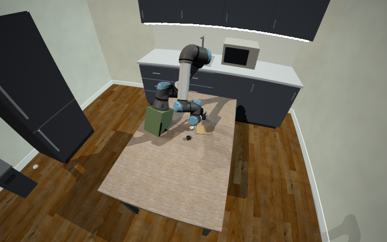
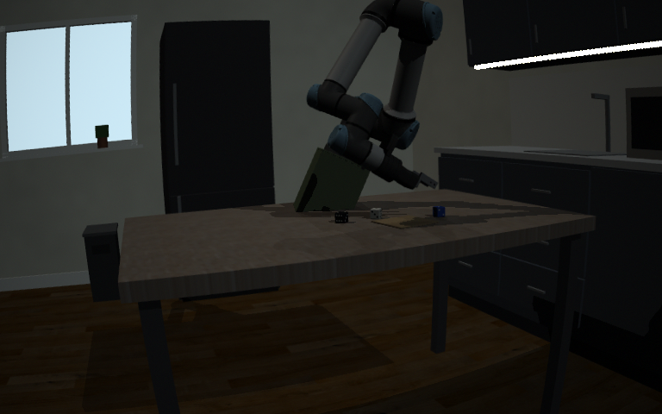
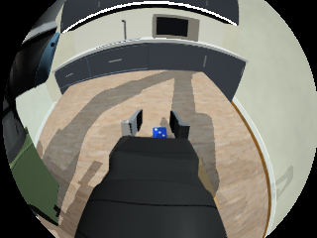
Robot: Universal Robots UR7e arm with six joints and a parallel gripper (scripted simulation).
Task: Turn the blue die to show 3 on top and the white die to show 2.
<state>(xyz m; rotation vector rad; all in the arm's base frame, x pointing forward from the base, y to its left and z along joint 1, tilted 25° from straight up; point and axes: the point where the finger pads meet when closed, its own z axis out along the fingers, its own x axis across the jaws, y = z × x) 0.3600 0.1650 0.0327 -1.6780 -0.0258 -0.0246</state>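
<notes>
Right now my hand is 9 cm above the blue die, 3 cm to the right of it and 1 cm short of it. The rest, counted from my hand: black die 26 cm to the right, 9 cm below, 3 cm behind; then white die 15 cm to the right, 9 cm below, 5 cm behind; then tan mat 11 cm below, 10 cm to the right, 5 cm ahead.
</notes>
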